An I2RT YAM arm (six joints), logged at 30 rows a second.
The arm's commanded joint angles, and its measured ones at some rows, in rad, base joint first. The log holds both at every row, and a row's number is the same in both.
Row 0, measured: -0.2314 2.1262 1.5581 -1.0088 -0.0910 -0.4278
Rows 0 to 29, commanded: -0.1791 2.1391 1.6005 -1.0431 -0.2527 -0.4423; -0.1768 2.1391 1.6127 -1.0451 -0.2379 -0.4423; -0.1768 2.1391 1.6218 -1.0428 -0.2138 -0.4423; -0.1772 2.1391 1.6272 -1.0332 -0.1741 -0.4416; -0.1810 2.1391 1.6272 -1.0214 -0.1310 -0.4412; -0.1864 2.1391 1.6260 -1.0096 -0.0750 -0.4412; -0.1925 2.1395 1.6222 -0.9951 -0.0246 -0.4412; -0.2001 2.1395 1.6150 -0.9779 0.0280 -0.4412; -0.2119 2.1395 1.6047 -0.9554 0.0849 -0.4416; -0.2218 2.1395 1.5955 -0.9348 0.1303 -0.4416; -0.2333 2.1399 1.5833 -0.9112 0.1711 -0.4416; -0.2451 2.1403 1.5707 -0.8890 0.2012 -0.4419; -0.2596 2.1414 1.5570 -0.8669 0.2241 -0.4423; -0.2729 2.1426 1.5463 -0.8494 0.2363 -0.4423; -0.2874 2.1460 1.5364 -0.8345 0.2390 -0.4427; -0.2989 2.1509 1.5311 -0.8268 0.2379 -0.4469; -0.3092 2.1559 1.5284 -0.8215 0.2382 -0.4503; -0.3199 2.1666 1.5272 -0.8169 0.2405 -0.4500; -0.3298 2.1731 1.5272 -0.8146 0.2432 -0.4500; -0.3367 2.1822 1.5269 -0.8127 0.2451 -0.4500; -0.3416 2.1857 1.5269 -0.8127 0.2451 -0.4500; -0.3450 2.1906 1.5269 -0.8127 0.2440 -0.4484; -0.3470 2.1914 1.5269 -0.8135 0.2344 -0.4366; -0.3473 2.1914 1.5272 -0.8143 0.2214 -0.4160; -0.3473 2.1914 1.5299 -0.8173 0.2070 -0.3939; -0.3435 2.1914 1.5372 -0.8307 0.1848 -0.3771; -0.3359 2.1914 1.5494 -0.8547 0.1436 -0.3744; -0.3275 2.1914 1.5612 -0.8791 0.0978 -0.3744; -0.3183 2.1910 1.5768 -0.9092 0.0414 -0.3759; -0.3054 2.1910 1.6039 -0.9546 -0.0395 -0.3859
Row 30, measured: -0.3248 2.1437 1.5803 -0.8822 0.1284 -0.4084
